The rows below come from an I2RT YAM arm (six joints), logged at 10 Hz.
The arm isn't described. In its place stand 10 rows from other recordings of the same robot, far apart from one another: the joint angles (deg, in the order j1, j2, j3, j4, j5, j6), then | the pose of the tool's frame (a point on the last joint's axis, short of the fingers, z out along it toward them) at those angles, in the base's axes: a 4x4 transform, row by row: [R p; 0 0 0 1], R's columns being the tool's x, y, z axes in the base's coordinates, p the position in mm.
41.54, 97.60, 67.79, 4.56, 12.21, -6.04 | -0.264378 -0.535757 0.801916 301.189; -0.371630 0.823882 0.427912 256.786; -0.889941 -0.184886 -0.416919 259.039; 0 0 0 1
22.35, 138.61, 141.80, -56.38, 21.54, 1.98 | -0.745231 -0.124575 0.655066 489.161; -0.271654 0.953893 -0.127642 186.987; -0.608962 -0.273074 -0.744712 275.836; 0 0 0 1
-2.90, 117.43, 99.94, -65.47, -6.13, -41.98 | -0.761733 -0.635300 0.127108 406.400; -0.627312 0.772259 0.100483 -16.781; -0.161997 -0.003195 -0.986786 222.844; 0 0 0 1
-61.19, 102.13, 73.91, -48.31, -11.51, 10.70 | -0.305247 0.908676 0.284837 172.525; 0.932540 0.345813 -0.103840 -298.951; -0.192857 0.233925 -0.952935 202.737; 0 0 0 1
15.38, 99.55, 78.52, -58.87, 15.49, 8.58 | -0.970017 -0.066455 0.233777 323.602; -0.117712 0.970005 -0.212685 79.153; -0.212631 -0.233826 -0.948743 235.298; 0 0 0 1
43.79, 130.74, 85.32, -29.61, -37.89, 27.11 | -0.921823 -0.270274 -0.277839 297.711; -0.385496 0.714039 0.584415 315.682; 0.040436 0.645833 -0.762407 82.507; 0 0 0 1
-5.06, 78.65, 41.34, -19.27, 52.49, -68.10 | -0.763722 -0.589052 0.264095 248.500; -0.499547 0.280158 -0.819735 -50.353; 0.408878 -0.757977 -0.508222 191.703; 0 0 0 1
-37.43, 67.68, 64.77, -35.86, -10.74, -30.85 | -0.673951 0.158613 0.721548 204.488; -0.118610 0.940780 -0.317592 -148.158; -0.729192 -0.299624 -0.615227 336.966; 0 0 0 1
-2.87, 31.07, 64.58, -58.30, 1.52, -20.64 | -0.418010 -0.078266 0.905065 64.387; -0.331858 0.940583 -0.071933 -4.173; -0.845659 -0.330421 -0.419146 389.086; 0 0 0 1
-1.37, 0.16, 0.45, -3.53, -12.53, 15.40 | -0.105780 -0.171261 0.979531 109.424; 0.261835 0.945498 0.193587 5.109; -0.959298 0.276953 -0.055172 169.331; 0 0 0 1
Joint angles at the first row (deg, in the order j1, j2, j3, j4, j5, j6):
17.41 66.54 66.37 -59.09 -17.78 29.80
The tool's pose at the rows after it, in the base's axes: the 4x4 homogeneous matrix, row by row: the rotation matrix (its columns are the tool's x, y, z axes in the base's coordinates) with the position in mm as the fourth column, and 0 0 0 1 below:
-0.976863 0.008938 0.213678 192.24; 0.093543 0.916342 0.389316 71.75; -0.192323 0.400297 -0.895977 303.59; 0 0 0 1
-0.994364 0.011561 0.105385 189.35; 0.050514 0.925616 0.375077 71.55; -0.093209 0.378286 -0.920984 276.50; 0 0 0 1
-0.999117 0.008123 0.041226 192.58; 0.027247 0.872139 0.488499 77.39; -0.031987 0.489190 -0.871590 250.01; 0 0 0 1
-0.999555 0.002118 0.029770 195.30; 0.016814 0.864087 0.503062 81.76; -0.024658 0.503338 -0.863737 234.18; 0 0 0 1
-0.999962 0.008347 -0.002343 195.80; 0.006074 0.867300 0.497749 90.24; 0.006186 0.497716 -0.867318 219.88; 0 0 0 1
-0.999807 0.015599 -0.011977 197.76; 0.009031 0.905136 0.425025 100.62; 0.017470 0.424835 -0.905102 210.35; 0 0 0 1
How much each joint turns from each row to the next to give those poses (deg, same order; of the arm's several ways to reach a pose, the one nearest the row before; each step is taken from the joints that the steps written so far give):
0.00 1.38 -1.47 -8.22 -0.13 -6.16
0.00 1.33 -4.63 -0.70 -1.14 -2.19
0.02 1.47 -5.42 5.90 -7.93 -0.04
0.77 1.22 -2.86 4.18 -0.96 0.39
2.12 1.82 -1.95 2.77 0.06 1.73
3.01 2.40 -0.09 1.23 4.61 2.58

